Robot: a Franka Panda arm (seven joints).
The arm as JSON. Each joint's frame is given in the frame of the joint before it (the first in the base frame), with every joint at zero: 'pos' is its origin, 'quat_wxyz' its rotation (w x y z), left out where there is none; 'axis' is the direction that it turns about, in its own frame. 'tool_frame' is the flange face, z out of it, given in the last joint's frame.
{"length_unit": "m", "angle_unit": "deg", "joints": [
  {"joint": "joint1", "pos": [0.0, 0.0, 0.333], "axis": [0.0, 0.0, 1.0]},
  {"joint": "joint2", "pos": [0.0, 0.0, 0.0], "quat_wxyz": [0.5, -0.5, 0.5, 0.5], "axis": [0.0, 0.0, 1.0]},
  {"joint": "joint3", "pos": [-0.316, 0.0, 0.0], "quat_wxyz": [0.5, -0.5, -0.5, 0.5], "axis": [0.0, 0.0, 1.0]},
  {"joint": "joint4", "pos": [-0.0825, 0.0, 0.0], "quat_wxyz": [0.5, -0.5, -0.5, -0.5], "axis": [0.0, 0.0, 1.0]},
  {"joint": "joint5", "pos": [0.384, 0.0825, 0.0], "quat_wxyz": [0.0, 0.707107, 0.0, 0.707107], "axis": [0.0, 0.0, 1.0]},
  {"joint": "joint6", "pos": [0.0, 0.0, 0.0], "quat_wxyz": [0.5, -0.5, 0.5, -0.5], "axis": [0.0, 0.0, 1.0]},
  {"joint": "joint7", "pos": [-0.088, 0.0, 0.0], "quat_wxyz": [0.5, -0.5, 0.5, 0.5], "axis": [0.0, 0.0, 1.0]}
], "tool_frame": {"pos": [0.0, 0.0, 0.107], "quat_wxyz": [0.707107, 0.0, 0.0, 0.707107]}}
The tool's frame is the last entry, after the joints.
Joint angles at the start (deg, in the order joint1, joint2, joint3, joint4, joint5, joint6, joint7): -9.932, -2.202, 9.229, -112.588, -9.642, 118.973, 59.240
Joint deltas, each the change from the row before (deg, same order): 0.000, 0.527, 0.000, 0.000, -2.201, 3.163, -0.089; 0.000, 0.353, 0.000, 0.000, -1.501, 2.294, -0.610; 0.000, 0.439, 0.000, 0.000, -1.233, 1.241, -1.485; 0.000, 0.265, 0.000, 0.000, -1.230, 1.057, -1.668; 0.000, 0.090, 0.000, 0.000, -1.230, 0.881, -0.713; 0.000, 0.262, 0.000, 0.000, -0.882, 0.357, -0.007; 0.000, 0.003, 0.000, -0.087, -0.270, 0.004, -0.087; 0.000, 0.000, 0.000, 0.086, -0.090, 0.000, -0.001; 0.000, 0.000, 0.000, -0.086, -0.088, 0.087, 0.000; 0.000, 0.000, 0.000, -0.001, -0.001, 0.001, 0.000
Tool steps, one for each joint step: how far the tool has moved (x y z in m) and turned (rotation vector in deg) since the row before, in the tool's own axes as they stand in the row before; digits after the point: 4 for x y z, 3 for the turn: 0.0044, -0.0051, 0.0003, 1.380, 2.875, -1.279; 0.0028, -0.0037, 0.0000, 1.077, 2.004, -1.486; 0.0015, -0.0022, 0.0026, 0.230, 1.186, -2.263; 0.0014, -0.0016, 0.0011, 0.166, 1.207, -2.439; 0.0014, -0.0011, -0.0004, 0.108, 1.236, -1.472; 0.0004, -0.0006, 0.0021, -0.258, 0.564, -0.597; -0.0003, 0.0003, 0.0007, -0.179, 0.112, -0.275; 0.0005, -0.0002, -0.0006, 0.016, 0.119, -0.035; -0.0003, 0.0001, 0.0005, -0.026, 0.046, -0.075; 0.0000, 0.0000, 0.0000, 0.000, 0.001, -0.001
